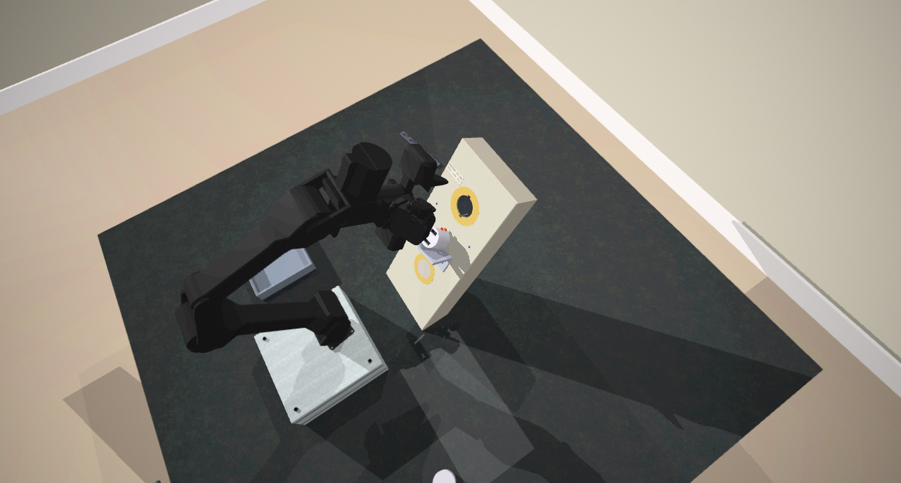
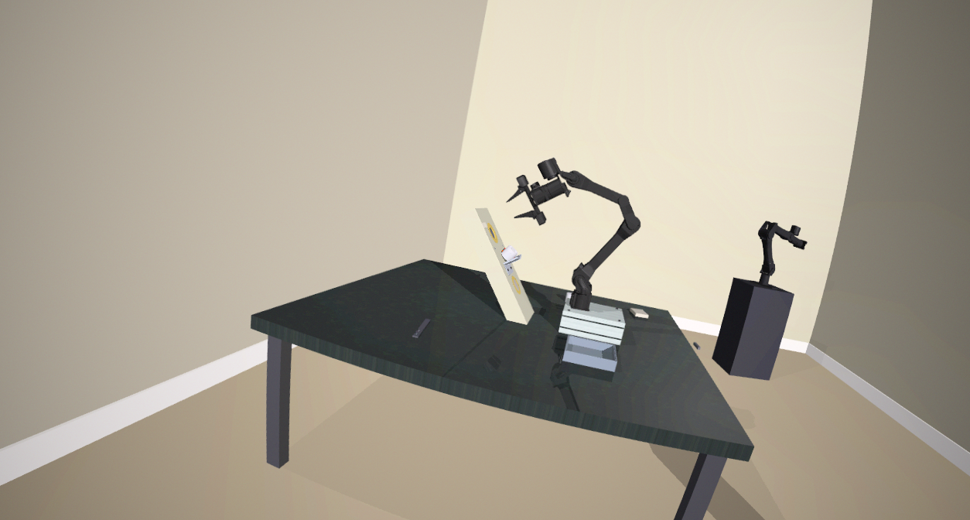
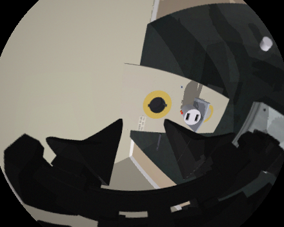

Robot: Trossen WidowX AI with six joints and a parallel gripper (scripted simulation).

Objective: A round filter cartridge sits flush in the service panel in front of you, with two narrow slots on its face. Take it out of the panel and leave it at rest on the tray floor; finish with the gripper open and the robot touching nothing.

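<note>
The round filter cartridge is 3 cm behind my gripper tip, 1 cm to the left of it and 15 cm below it. Round my gripper tip: grey bracket: 4 cm behind, 1 cm to the left, 19 cm below.
</note>
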